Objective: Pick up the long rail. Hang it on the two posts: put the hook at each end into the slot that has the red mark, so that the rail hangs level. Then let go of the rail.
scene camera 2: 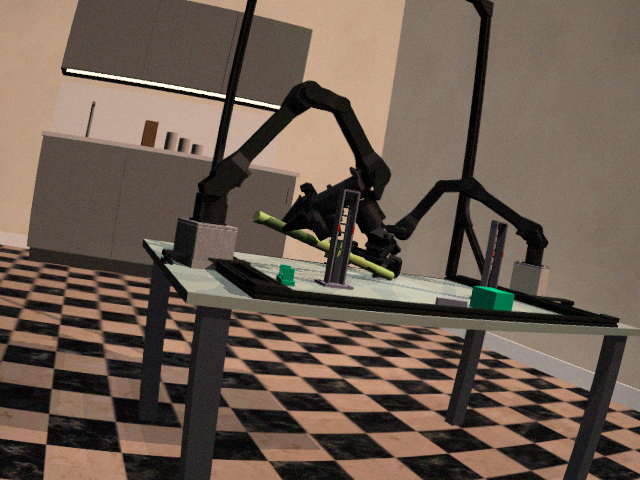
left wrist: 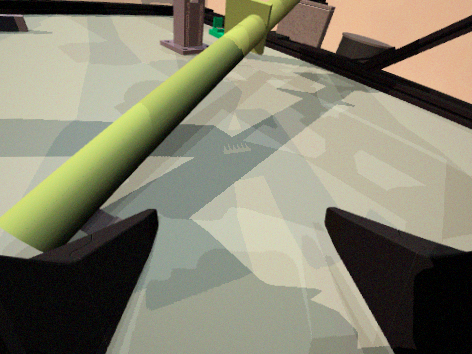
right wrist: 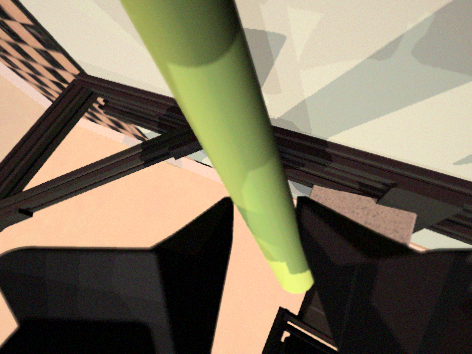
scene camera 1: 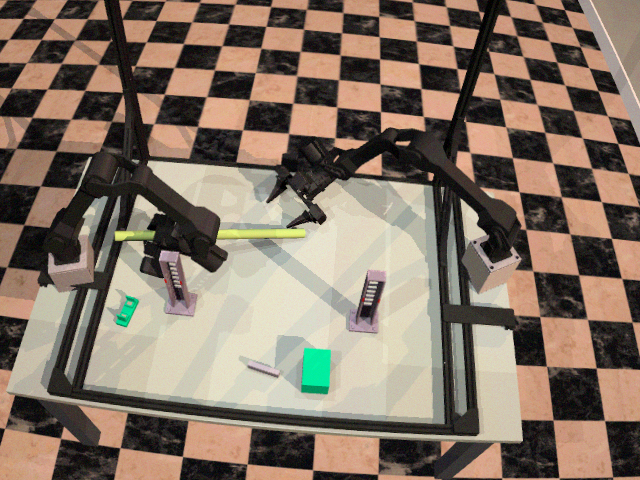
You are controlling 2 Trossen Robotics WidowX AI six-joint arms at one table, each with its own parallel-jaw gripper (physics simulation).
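Places are measured from the left arm's base along level axes (x back, y right, z up), in millimetres.
Pixels of known places: left gripper, between the fingertips: [scene camera 2: 358, 270] [left wrist: 242, 216] [scene camera 1: 276, 215]; right gripper, between the fingertips: [scene camera 2: 282, 226] [right wrist: 264, 205] [scene camera 1: 146, 235]; left arm's base, origin of its link: [scene camera 2: 532, 264] [scene camera 1: 496, 250]; right arm's base, origin of its link: [scene camera 2: 207, 222] [left wrist: 311, 1] [scene camera 1: 67, 253].
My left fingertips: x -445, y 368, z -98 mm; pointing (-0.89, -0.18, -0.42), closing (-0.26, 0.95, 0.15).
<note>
Ahead of a thing's pixels: the offset from my left fingertips to its top centre. "spot": to the spot under its first point.
The long yellow-green rail [scene camera 1: 261, 234] [scene camera 2: 368, 263] [left wrist: 150, 115] [right wrist: 225, 115] is held above the table behind the posts, tilted in scene camera 2 with its left end higher. My right gripper [right wrist: 264, 205] is shut on it; scene camera 1 hides these fingertips. My left gripper [scene camera 1: 278, 213] [left wrist: 242, 216] is open and empty, beside the rail's right end. A small grey piece @(spot: dx +24, dy -63, dz -3 mm) [left wrist: 104, 219] shows under that end; the hooks are not clear. The left post @(dx -317, dy -164, dz +204 mm) [scene camera 1: 178, 279] [scene camera 2: 336, 258] [left wrist: 189, 25] and right post @(dx +81, dy -372, dz +204 mm) [scene camera 1: 371, 294] [scene camera 2: 493, 258] stand upright, with slots and red marks.
A green block @(dx -86, dy -456, dz +38 mm) [scene camera 1: 316, 370] [scene camera 2: 491, 298] and a mauve bar @(dx -192, dy -401, dz +7 mm) [scene camera 1: 263, 367] [scene camera 2: 452, 301] lie near the front. A green bracket @(dx -452, dy -139, dz +22 mm) [scene camera 1: 127, 311] [scene camera 2: 285, 275] lies left of the left post. A black frame [scene camera 1: 258, 411] borders the work area.
</note>
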